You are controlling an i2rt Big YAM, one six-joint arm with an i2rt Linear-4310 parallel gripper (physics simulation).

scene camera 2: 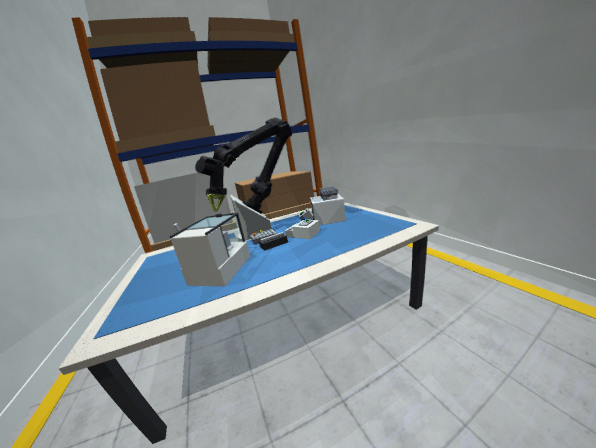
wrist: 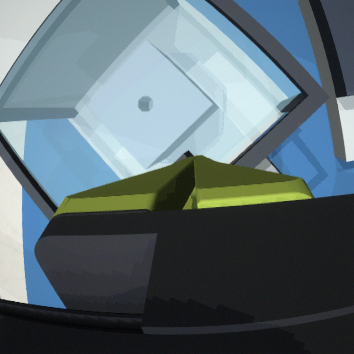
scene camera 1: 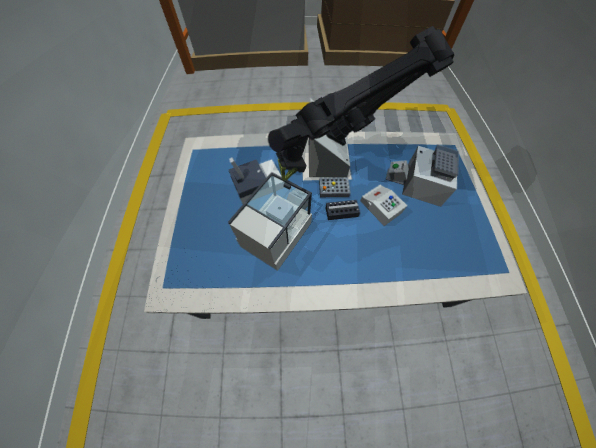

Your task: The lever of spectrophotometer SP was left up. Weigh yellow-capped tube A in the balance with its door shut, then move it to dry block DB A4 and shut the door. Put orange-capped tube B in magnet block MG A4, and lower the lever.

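Note:
Scene camera 1 gives me a balance [scene camera 1: 269, 224], a lever stand [scene camera 1: 247, 177] and a grey block device [scene camera 1: 432, 176]. In scene camera 2 I find the balance [scene camera 2: 211, 251] again, along with the device [scene camera 2: 328, 208]. The wrist view has my gripper [wrist: 196, 169], which is shut and holds nothing, and there I can also see the balance [wrist: 98, 98] and the lever stand [wrist: 323, 30].

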